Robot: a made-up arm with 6 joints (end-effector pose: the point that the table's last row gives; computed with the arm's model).
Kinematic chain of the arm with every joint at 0, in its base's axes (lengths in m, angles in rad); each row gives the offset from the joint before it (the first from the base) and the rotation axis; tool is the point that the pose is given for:
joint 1: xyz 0 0 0.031 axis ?
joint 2: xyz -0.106 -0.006 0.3 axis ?
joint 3: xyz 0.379 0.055 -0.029 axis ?
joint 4: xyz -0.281 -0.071 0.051 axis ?
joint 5: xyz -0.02 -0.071 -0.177 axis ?
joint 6: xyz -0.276 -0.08 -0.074 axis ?
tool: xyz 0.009 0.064 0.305
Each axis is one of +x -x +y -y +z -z.
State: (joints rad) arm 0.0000 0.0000 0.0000 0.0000 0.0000 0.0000
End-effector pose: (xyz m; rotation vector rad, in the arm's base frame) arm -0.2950 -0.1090 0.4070 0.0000 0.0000 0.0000
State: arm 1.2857 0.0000 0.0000 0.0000 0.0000 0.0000
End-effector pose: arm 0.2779 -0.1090 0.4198 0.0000 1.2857 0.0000
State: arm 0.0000 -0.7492 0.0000 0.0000 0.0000 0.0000
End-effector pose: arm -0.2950 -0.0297 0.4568 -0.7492 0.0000 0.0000
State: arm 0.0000 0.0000 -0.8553 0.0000 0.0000 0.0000
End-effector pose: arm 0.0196 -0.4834 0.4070 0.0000 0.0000 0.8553
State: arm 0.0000 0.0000 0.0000 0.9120 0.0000 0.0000
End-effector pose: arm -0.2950 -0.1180 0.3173 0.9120 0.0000 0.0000
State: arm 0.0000 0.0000 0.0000 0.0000 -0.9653 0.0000
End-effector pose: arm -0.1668 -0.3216 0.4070 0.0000 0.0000 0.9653
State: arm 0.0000 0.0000 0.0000 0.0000 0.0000 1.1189
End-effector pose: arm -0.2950 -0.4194 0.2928 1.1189 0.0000 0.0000
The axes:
joint 1: +y
joint 2: +x
joint 3: -z
joint 4: +x
joint 5: -z
joint 6: +x

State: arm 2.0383 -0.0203 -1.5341 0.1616 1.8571 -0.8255
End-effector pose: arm 0.1370 0.0051 -0.2591 -0.8159 2.1534 0.7527
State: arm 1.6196 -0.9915 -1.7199 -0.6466 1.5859 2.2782
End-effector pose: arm 0.5179 -0.6663 -0.5145 1.5613 1.4694 -0.5214
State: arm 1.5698 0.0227 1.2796 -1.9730 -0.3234 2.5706
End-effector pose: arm 0.9199 0.3789 0.2111 -0.5595 1.0493 -1.6190
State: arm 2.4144 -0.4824 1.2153 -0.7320 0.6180 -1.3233
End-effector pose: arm -0.2089 0.1971 0.0955 2.1471 -0.5710 -1.0127
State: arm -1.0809 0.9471 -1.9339 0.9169 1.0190 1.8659
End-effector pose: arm 0.5448 -0.2704 0.2334 1.5496 1.1351 1.4072
